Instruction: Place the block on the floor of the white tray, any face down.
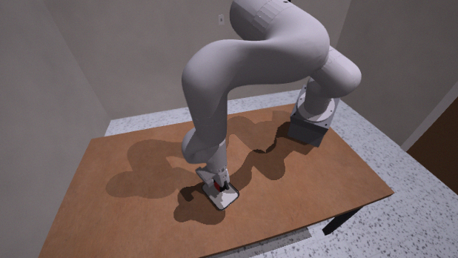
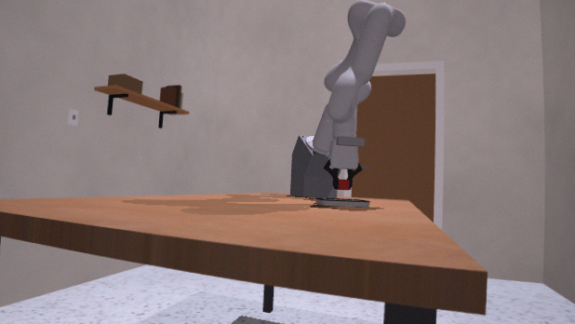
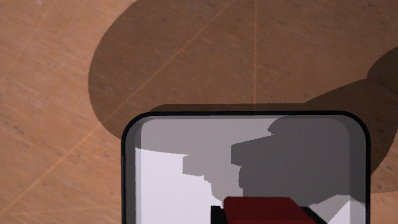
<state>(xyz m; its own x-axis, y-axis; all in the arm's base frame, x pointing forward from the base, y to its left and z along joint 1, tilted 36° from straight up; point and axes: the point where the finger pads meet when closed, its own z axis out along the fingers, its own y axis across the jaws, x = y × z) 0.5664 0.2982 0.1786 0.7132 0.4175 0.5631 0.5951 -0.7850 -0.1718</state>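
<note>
My hand is 6 cm above the white tray. Round my hand: red block right at my hand.
</note>
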